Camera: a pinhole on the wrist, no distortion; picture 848 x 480 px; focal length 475.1 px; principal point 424.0 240.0 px. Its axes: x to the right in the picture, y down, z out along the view. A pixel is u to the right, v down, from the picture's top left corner.
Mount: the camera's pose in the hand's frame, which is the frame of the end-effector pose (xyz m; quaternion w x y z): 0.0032 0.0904 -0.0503 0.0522 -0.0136 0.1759 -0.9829
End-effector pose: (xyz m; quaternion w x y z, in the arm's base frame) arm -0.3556 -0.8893 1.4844 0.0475 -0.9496 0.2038 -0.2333
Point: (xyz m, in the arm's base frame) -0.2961 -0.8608 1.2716
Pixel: 541.3 229.8
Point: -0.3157 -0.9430 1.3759
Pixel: 424.6 173.5
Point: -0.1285 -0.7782 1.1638
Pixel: 451.2 287.1
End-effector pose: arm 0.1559 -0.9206 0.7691 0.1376 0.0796 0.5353 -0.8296
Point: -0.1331 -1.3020 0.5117
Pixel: outside the picture
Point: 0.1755 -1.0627 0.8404
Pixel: 492.7 260.5
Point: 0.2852 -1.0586 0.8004
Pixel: 733.4 94.2
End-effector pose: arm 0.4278 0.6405 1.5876 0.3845 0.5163 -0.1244 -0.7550
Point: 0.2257 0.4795 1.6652
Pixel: 282.4 130.0
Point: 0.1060 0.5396 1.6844
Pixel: 376.0 207.9
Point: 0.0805 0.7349 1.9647
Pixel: 698.2 127.6
